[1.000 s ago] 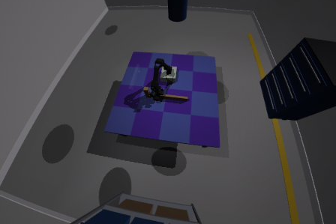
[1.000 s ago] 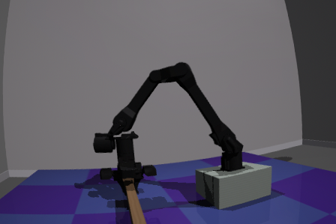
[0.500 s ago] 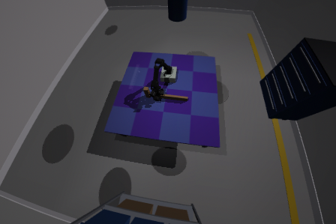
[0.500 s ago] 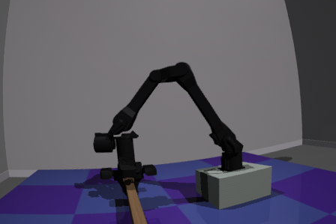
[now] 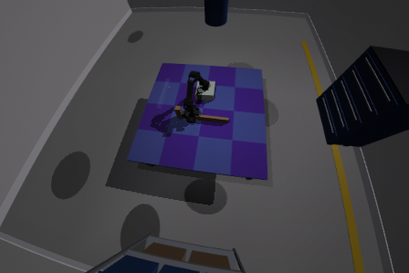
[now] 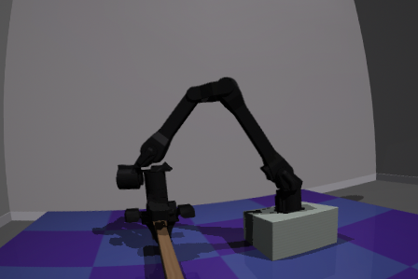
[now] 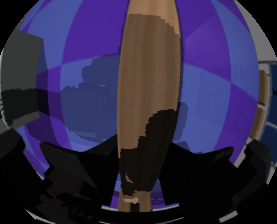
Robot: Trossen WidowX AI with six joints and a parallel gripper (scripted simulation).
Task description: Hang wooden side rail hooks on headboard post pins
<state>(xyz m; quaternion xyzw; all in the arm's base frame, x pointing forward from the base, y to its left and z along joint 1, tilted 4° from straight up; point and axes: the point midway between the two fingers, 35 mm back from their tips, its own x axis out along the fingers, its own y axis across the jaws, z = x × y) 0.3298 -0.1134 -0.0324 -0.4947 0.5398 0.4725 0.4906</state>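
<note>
My gripper tip is now 10 mm past the wooden headboard post, 120 mm to the left of it and 50 mm below it.
</note>
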